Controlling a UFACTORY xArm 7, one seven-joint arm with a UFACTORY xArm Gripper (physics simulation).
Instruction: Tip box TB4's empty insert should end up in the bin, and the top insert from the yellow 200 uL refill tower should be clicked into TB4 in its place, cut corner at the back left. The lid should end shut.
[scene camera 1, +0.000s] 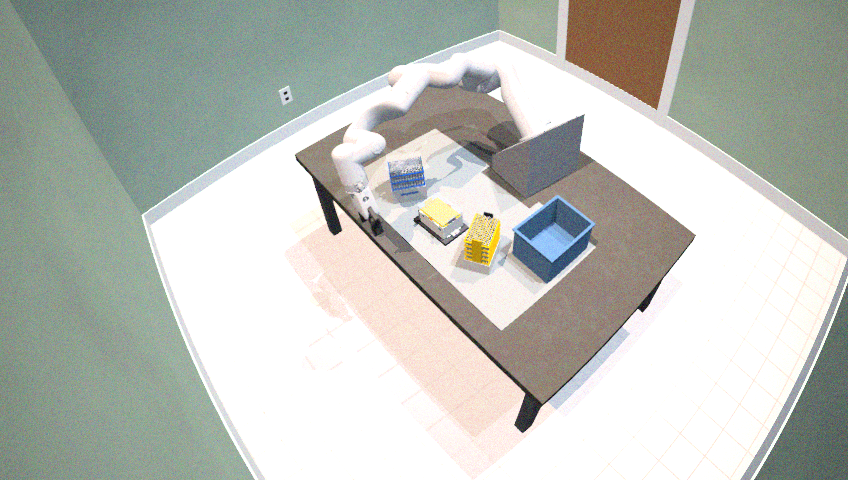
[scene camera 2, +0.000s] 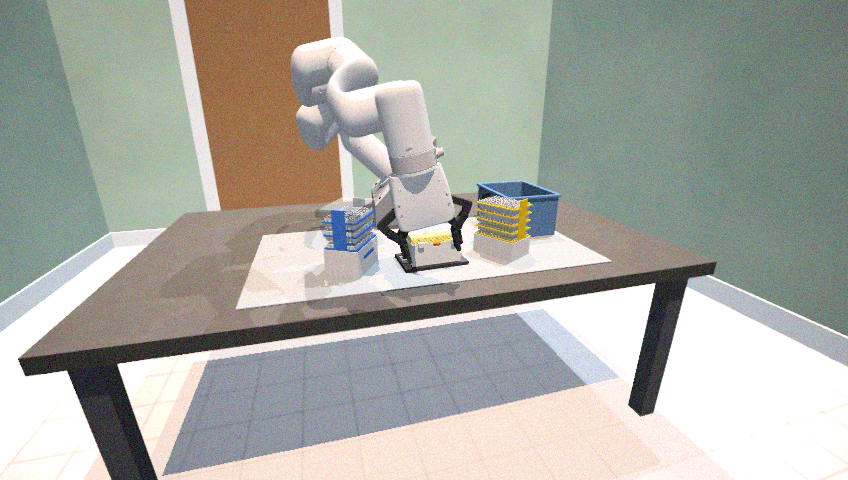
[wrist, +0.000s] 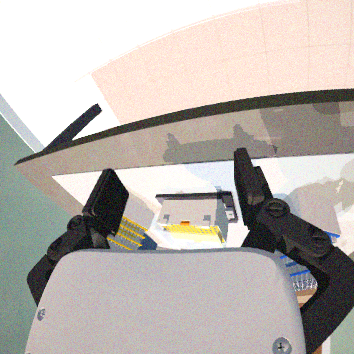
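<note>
Tip box TB4 (scene camera 1: 443, 223) (scene camera 2: 436, 254) (wrist: 188, 212), white with an orange latch, sits on a black base (scene camera 1: 447, 239) (wrist: 195, 195). A yellow insert (scene camera 1: 440, 209) (scene camera 2: 429, 239) (wrist: 192, 232) shows at its top. I cannot tell how its clear lid stands. The yellow refill tower (scene camera 1: 477, 246) (scene camera 2: 498, 224) (wrist: 127, 235) holds several stacked inserts with tips. The blue bin (scene camera 1: 531, 255) (scene camera 2: 544, 217) (wrist: 148, 241) stands beyond it; its visible floor in scene camera 1 is bare. My gripper (scene camera 1: 373, 224) (scene camera 2: 432, 252) (wrist: 173, 173) is open and empty, tilted, near the table's front edge, on the box's latch side and apart from it.
A blue refill tower (scene camera 1: 407, 177) (scene camera 2: 340, 230) (wrist: 301, 277) stands on the box's other side from the yellow tower. All stand on a pale mat (scene camera 1: 502, 309) (scene camera 2: 267, 273). A grey upright panel (scene camera 1: 544, 154) stands behind, near the arm's base. The dark table (scene camera 1: 630, 255) (scene camera 2: 148, 297) carries everything.
</note>
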